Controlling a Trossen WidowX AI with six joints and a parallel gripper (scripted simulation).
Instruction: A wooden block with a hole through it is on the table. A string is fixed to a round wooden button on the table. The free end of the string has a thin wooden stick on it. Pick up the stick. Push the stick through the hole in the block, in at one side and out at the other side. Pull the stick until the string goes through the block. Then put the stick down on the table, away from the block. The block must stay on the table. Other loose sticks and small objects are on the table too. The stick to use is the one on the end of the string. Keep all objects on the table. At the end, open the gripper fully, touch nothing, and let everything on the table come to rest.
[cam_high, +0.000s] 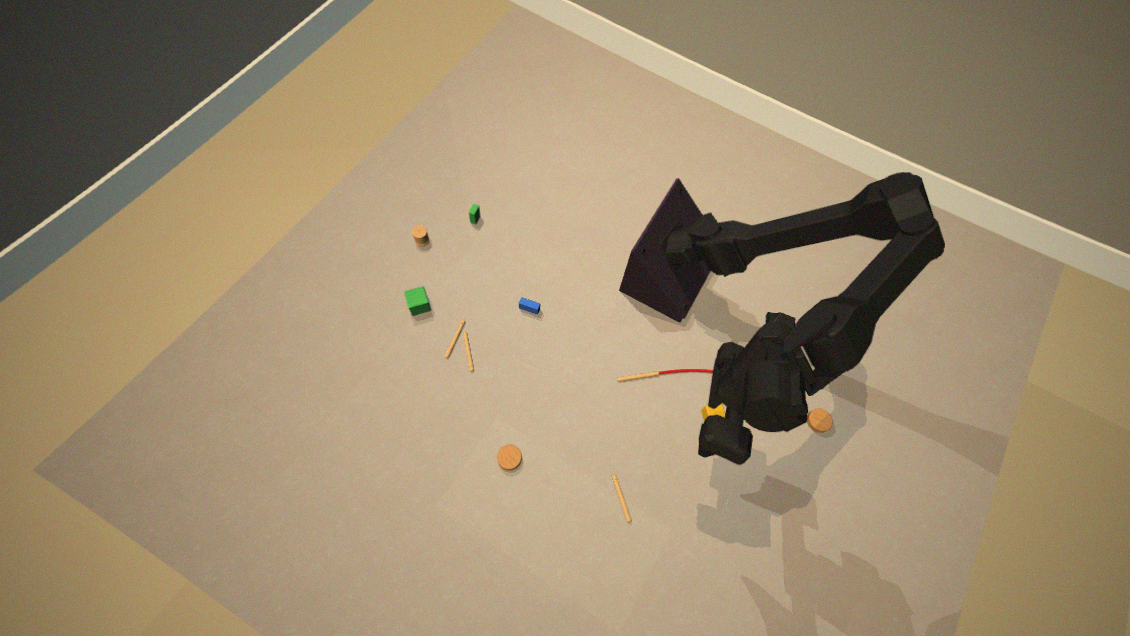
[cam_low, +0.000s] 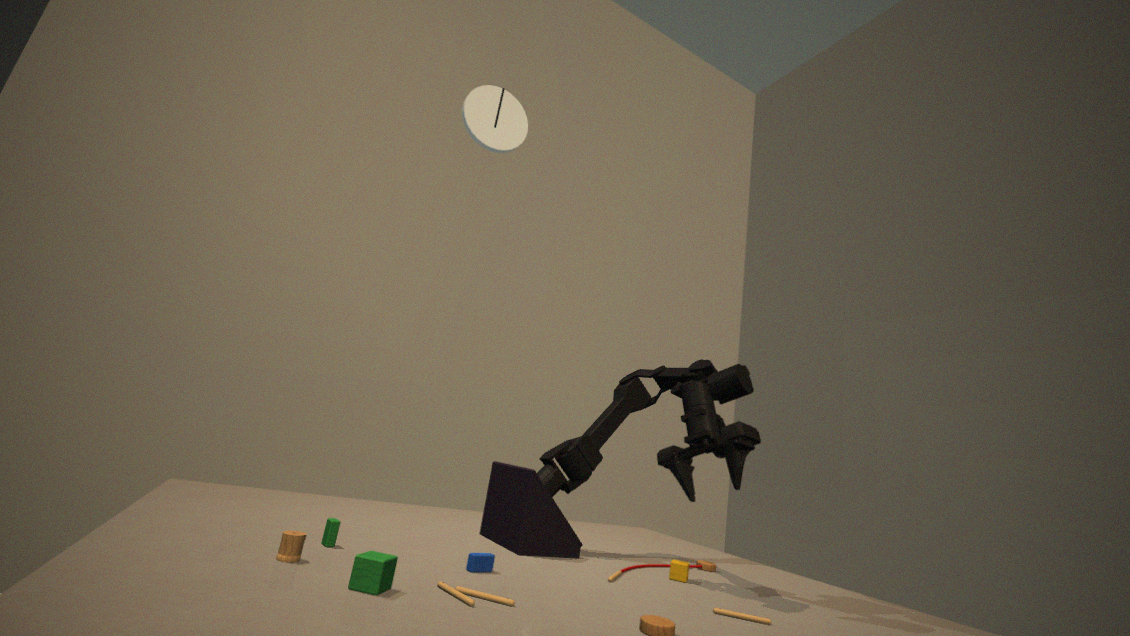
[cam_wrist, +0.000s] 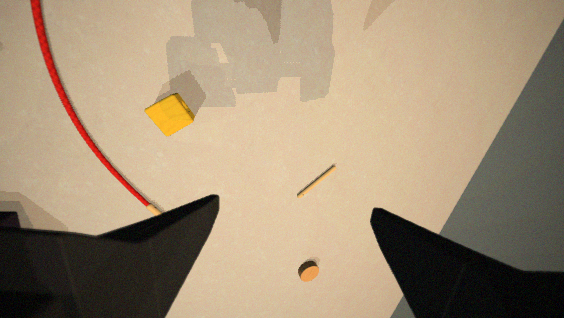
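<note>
My gripper tip is 14 cm above the yellow wooden block, 9 cm past it and 1 cm to the right of it. Also, from my gripper tip: green cube 54 cm to the right, 14 cm below, 6 cm ahead; then blue block 37 cm to the right, 14 cm below, 6 cm behind; then thin stick 15 cm below, 12 cm to the right, 8 cm behind.
</note>
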